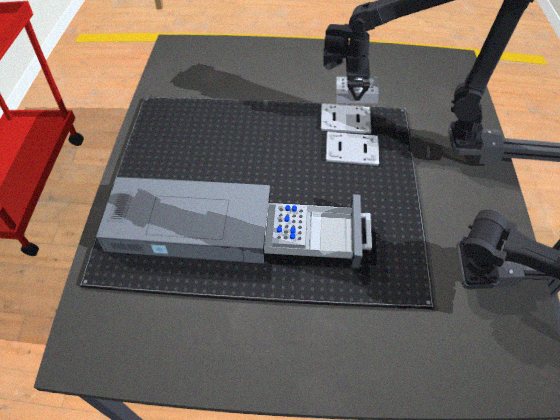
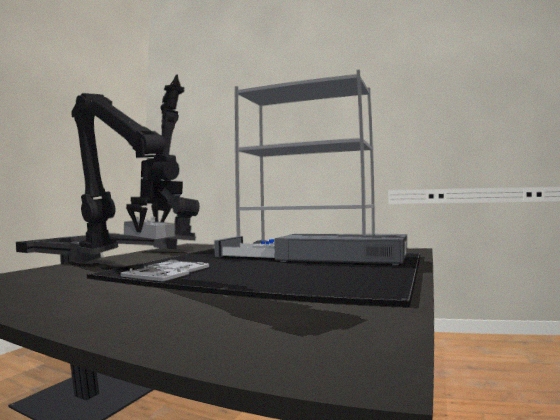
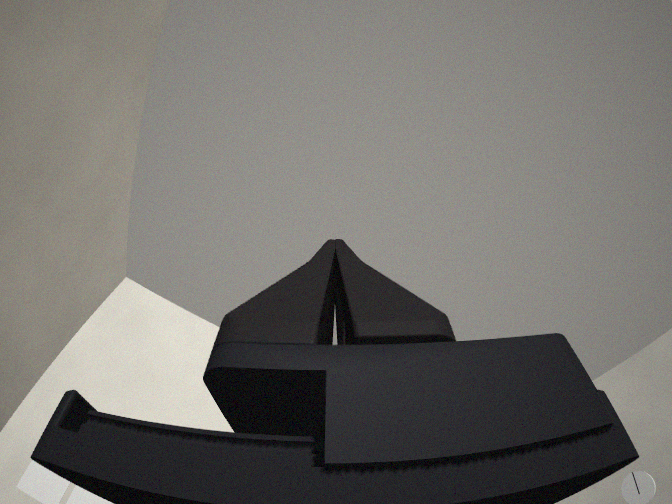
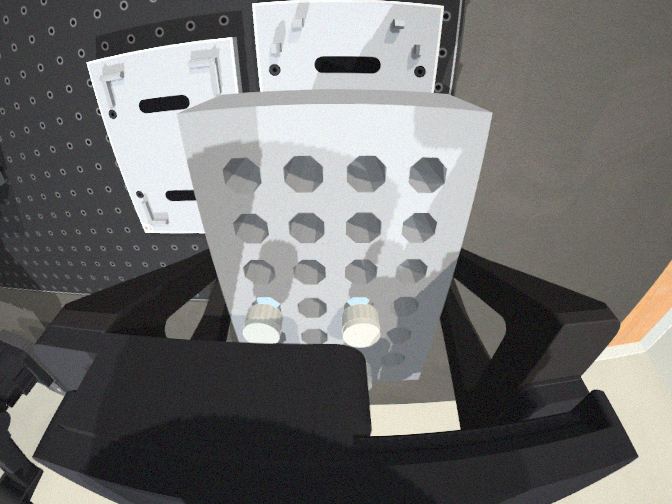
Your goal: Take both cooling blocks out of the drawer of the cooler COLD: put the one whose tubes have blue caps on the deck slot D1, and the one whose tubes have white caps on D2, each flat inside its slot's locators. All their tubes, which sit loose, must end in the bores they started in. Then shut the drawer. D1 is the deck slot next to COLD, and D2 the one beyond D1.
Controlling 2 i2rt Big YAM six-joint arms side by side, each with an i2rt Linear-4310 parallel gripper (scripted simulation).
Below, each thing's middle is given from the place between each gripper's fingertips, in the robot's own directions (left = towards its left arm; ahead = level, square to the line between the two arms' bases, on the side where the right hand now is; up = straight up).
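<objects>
I see the slot D2 (image 1: 345, 115) 2 cm ahead of my right hand and 13 cm below it. The slot D1 (image 1: 352, 145) is 13 cm to the left of my right hand, 1 cm behind it and 13 cm below it.
My left gripper is 61 cm short of the slot D1, 65 cm to the left of it and 93 cm above it. As for the slot D2, I find it 65 cm ahead of my left hand, 78 cm to the right of it and 93 cm below it.
</objects>
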